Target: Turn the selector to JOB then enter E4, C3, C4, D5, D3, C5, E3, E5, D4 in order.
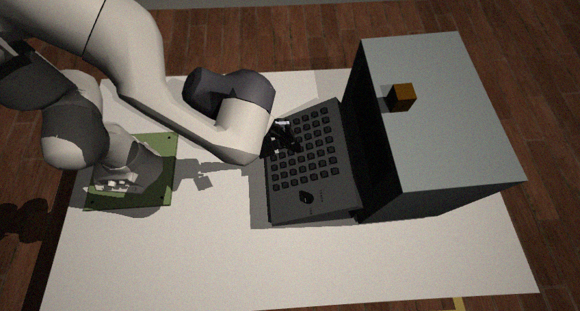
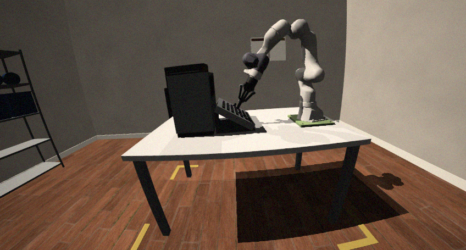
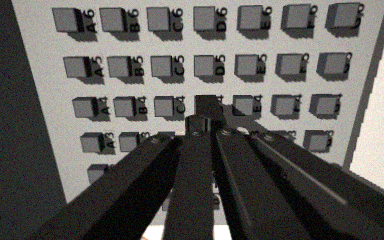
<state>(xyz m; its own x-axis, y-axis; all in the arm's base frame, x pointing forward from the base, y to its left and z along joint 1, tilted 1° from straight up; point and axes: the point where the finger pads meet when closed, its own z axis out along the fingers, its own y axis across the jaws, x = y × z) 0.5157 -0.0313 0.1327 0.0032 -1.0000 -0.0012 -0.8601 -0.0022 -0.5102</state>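
Right now the c6 key is 7 cm to the right of my hand, 5 cm ahead of it and 2 cm below it. From my hand the other things lie so: a5 key: 11 cm ahead, 3 cm to the right, 2 cm above; key C5: 5 cm ahead, 3 cm to the right, 2 cm below; sloped keypad: 8 cm below, 5 cm to the right, 5 cm ahead.
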